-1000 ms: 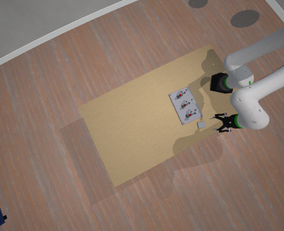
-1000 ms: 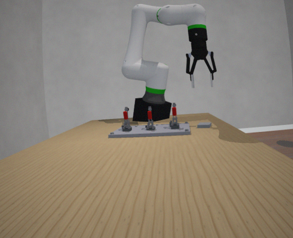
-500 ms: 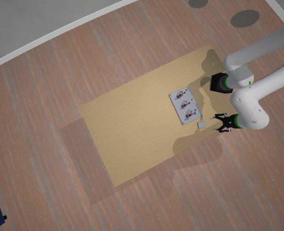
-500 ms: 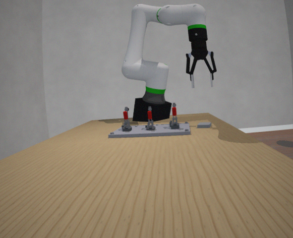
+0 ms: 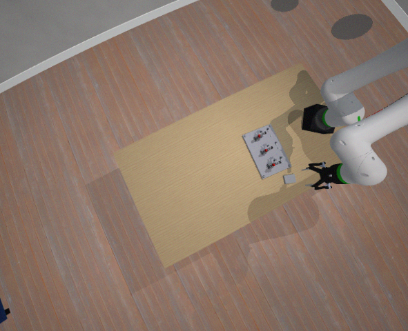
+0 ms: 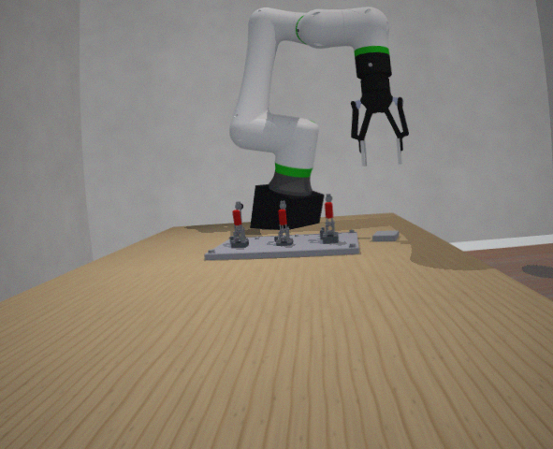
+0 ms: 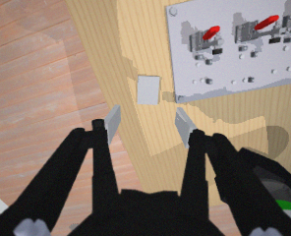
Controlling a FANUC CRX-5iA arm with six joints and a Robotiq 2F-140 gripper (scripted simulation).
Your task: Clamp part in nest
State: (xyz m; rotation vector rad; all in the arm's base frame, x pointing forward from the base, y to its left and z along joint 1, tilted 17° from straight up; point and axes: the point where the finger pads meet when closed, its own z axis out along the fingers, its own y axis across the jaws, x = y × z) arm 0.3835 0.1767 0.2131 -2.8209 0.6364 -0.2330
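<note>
The part is 21 cm below my hand. From my hand the other things lie so: grey fixture plate 2 cm ahead, 26 cm to the right, 21 cm below.
</note>
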